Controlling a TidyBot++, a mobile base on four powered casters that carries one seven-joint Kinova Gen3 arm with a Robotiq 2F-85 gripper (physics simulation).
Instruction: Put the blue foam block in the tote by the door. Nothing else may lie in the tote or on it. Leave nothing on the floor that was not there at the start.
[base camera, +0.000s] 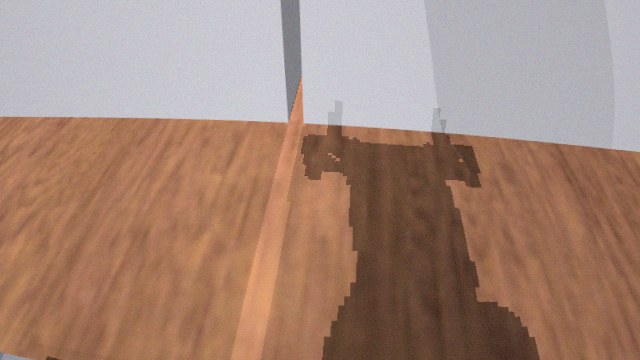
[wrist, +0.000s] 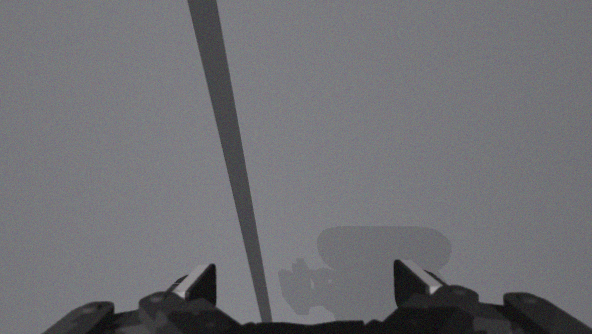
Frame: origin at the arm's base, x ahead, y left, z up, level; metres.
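Where they show: gripper, fingertip midpoint: (wrist: 305, 281).
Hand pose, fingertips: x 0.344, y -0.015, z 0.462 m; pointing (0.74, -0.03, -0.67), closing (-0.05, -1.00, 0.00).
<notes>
After its pixels a point has its place.
My gripper (wrist: 305, 281) {x 0.344, y -0.015, z 0.462 m} is open in the wrist view, its two fingertips wide apart at the lower left and lower right, with no object between them. A plain grey wall shows beyond the fingers. The gripper itself does not show in the base camera view; a dark shadow of the arm and open gripper falls on the floor and the foot of the wall there. The blue foam block, the tote and the door do not show in either view.
A pale wall (base camera: 140, 55) {x 0.586, y 0.295, z -0.275 m} (wrist: 125, 125) {x 0.579, y 0.170, z 0.401 m} stands across the front, split by a narrow dark upright gap (base camera: 291, 50) (wrist: 234, 155). The wood floor (base camera: 150, 225) {x 0.356, y 0.223, z -0.396 m} runs up to it, with a lighter strip (base camera: 270, 240) leading to the gap.
</notes>
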